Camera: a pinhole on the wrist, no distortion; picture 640 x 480 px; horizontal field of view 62.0 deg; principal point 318.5 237.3 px. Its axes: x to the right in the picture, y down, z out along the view. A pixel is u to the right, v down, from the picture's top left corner.
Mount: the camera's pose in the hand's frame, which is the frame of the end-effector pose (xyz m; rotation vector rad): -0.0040 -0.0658 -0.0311 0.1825 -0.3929 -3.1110
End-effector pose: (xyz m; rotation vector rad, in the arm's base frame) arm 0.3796 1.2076 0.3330 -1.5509 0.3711 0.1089
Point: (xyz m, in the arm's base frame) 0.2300 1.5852 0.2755
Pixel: 483.7 146.1
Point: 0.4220 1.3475 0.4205
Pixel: 271.0 464.3
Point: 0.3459 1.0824 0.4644
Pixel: behind the camera
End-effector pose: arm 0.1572 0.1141 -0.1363 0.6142 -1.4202 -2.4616
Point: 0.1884 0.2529 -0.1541
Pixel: 604.0 462.7
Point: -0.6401 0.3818 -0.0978
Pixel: outside the picture
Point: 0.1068 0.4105 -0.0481
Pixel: 408.5 383.1
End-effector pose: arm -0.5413 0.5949 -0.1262 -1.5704 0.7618 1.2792
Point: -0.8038 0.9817 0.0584
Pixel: 470.6 258.1
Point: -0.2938 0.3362 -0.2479
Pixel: behind the camera
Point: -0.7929 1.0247 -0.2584
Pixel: 152.6 202.9
